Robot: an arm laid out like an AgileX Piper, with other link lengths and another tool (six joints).
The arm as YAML. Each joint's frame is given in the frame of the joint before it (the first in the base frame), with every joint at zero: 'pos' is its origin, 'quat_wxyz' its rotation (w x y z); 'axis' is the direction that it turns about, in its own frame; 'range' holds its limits. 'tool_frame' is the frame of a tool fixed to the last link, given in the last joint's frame.
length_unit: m
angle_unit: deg
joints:
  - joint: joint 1
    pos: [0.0, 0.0, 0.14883]
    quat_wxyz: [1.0, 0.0, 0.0, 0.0]
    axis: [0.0, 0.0, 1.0]
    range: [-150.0, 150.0]
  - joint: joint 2
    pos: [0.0, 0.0, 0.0]
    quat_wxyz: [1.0, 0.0, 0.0, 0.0]
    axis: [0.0, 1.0, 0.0]
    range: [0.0, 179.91]
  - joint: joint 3
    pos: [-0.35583, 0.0, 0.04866]
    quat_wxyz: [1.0, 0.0, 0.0, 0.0]
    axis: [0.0, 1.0, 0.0]
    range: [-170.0, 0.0]
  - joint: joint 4
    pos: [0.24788, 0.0, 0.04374]
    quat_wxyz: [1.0, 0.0, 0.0, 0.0]
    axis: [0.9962, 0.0, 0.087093]
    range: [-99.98, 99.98]
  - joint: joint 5
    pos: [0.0, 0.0, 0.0]
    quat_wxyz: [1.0, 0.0, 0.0, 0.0]
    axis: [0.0, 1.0, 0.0]
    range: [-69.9, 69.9]
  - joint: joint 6
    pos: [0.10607, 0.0, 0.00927]
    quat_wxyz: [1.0, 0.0, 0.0, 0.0]
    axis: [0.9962, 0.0, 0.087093]
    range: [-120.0, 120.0]
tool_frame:
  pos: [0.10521, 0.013, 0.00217]
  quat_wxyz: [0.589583, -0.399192, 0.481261, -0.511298]
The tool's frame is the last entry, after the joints.
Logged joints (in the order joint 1, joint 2, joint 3, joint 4, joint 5, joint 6), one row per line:
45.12 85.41 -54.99 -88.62 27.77 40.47
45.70 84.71 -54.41 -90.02 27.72 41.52
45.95 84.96 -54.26 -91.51 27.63 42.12
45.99 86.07 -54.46 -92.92 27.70 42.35
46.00 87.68 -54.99 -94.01 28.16 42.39
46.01 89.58 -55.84 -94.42 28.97 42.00
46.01 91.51 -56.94 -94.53 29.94 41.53
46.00 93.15 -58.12 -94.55 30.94 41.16
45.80 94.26 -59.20 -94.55 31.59 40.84
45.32 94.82 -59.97 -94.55 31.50 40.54
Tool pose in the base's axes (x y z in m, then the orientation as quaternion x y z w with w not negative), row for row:
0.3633 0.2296 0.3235 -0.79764 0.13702 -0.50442 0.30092
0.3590 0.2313 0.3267 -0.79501 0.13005 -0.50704 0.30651
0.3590 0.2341 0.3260 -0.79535 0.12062 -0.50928 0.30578
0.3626 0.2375 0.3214 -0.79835 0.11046 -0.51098 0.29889
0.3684 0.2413 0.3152 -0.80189 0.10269 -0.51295 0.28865
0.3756 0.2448 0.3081 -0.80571 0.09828 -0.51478 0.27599
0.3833 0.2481 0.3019 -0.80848 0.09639 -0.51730 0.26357
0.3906 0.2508 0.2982 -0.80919 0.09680 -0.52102 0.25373
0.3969 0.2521 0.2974 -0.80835 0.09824 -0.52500 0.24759
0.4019 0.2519 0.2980 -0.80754 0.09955 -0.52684 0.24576
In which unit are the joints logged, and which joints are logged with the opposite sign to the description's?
The joints are logged in degrees. Opposite sign: none.
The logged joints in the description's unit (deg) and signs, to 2 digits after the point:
45.12 85.41 -54.99 -88.62 27.77 40.47
45.70 84.71 -54.41 -90.02 27.72 41.52
45.95 84.96 -54.26 -91.51 27.63 42.12
45.99 86.07 -54.46 -92.92 27.70 42.35
46.00 87.68 -54.99 -94.01 28.16 42.39
46.01 89.58 -55.84 -94.42 28.97 42.00
46.01 91.51 -56.94 -94.53 29.94 41.53
46.00 93.15 -58.12 -94.55 30.94 41.16
45.80 94.26 -59.20 -94.55 31.59 40.84
45.32 94.82 -59.97 -94.55 31.50 40.54

